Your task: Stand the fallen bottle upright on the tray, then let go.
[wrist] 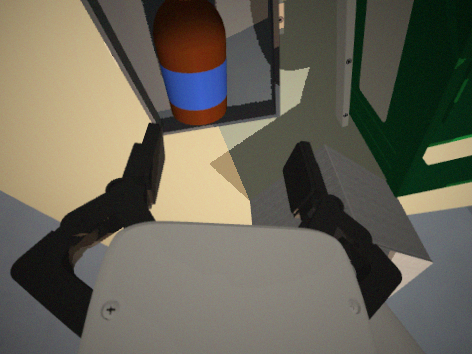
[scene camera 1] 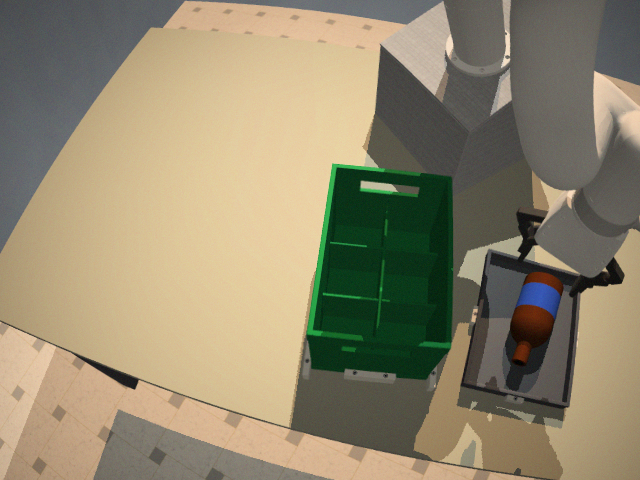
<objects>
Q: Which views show my gripper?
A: The wrist view and scene camera 1: all of them.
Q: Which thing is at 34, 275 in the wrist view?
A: My gripper.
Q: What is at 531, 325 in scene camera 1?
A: A brown bottle.
</objects>
